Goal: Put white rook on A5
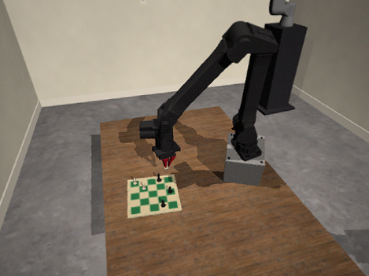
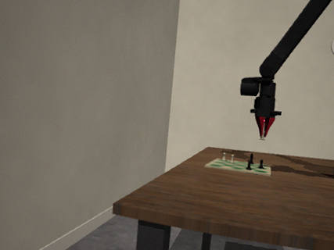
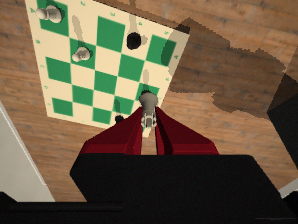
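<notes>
Now: the chessboard 120 mm below my hand, 80 mm ahead of it and 30 mm to the left of it. Also, from my hand: white rook right at my hand.
</notes>
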